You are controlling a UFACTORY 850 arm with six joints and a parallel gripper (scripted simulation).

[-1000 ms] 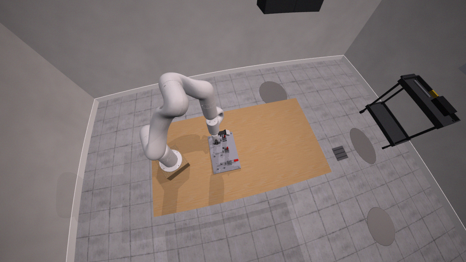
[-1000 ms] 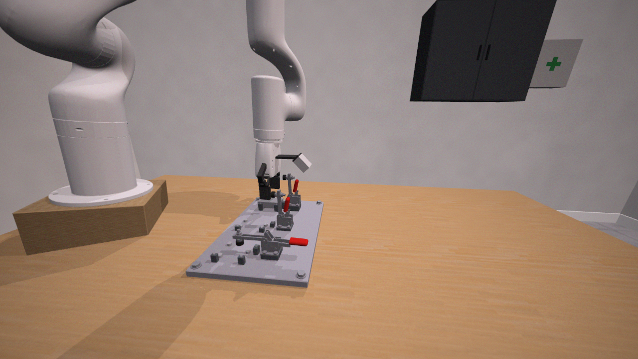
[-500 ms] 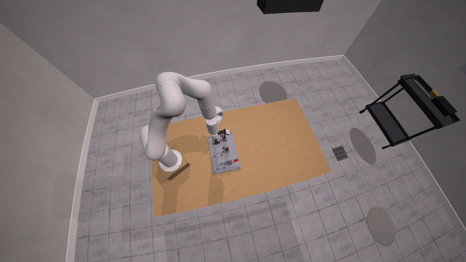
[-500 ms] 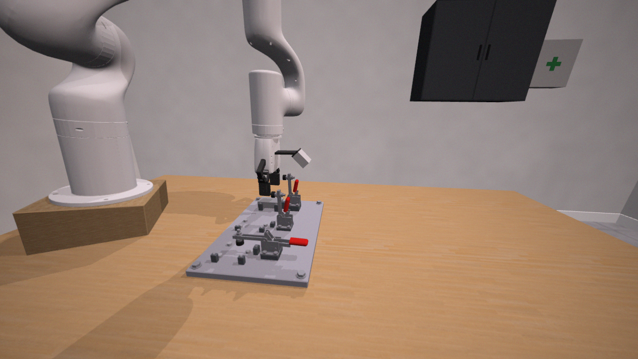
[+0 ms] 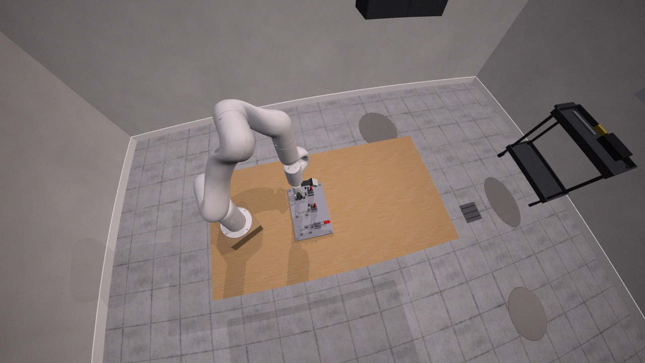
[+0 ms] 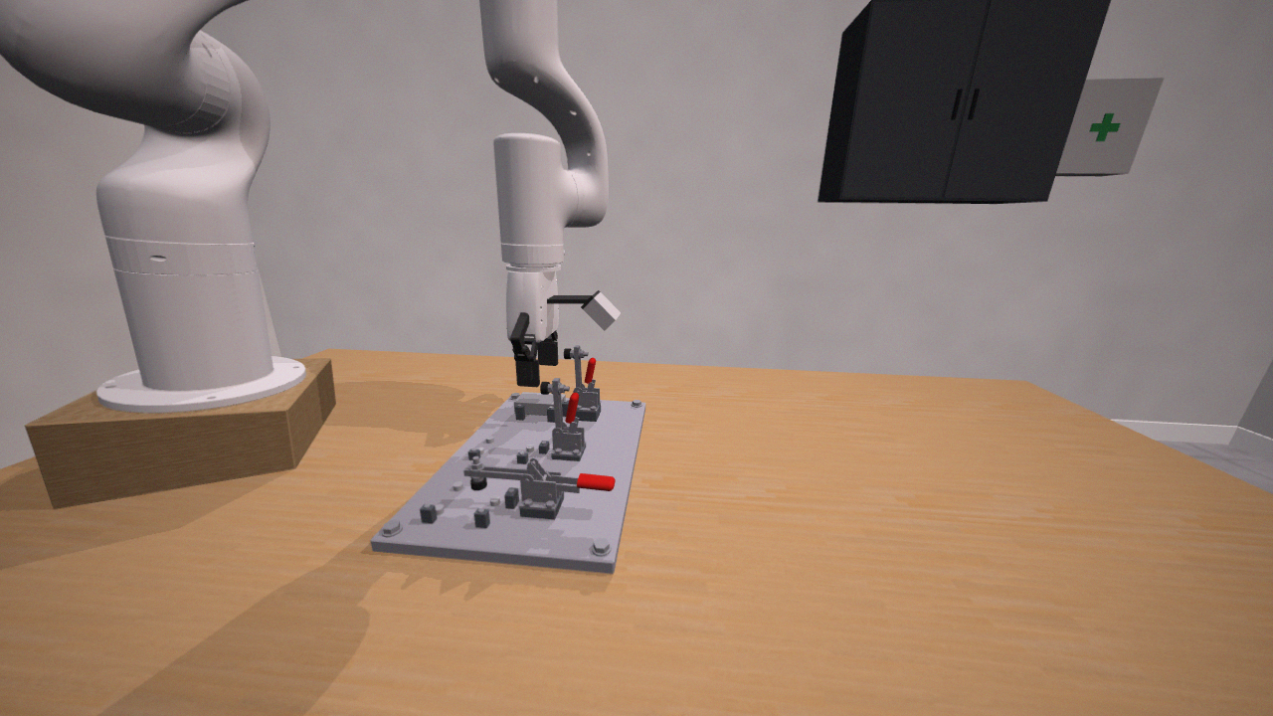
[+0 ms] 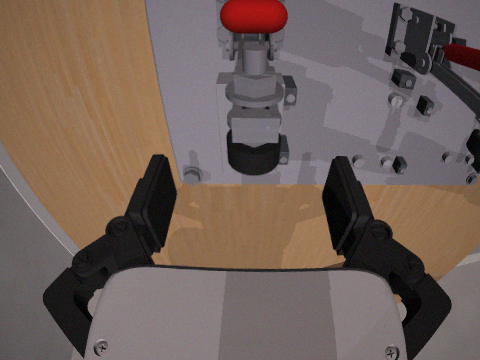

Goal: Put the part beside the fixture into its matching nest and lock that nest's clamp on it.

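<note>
Now: the grey block part 6 cm below my hand. From my hand the other things lie so: grey fixture plate: 11 cm to the right, 8 cm below, 4 cm ahead; then clamp: 22 cm to the right, 6 cm ahead, 4 cm below.
</note>
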